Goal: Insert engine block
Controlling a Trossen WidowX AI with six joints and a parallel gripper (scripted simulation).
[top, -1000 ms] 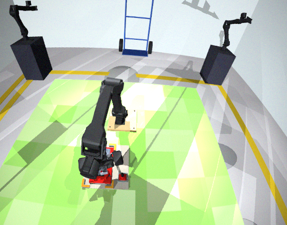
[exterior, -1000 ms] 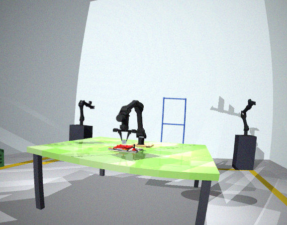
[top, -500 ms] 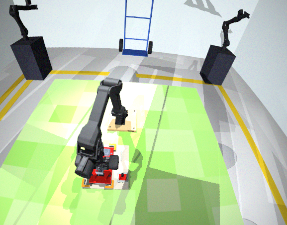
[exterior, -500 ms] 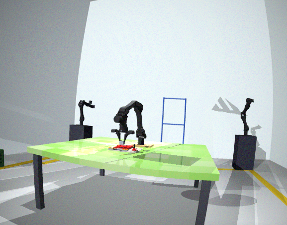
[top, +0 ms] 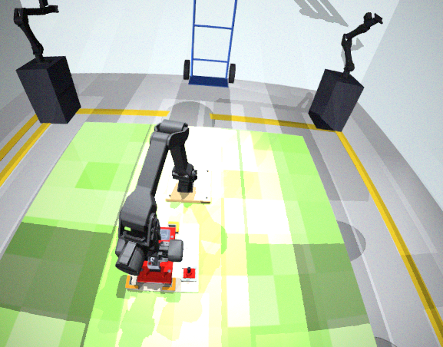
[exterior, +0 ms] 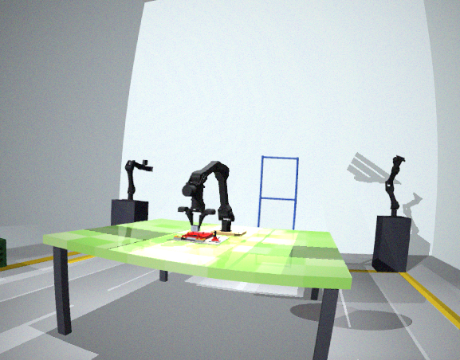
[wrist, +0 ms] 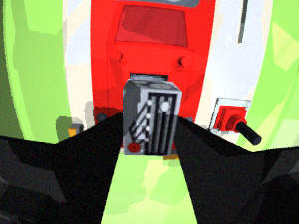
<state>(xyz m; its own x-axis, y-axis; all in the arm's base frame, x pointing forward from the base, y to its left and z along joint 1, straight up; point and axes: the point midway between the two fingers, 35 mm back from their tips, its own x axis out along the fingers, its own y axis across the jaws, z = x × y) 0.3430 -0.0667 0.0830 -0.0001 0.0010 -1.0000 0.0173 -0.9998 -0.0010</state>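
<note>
My gripper tip is 1 cm above the grey engine block.
</note>
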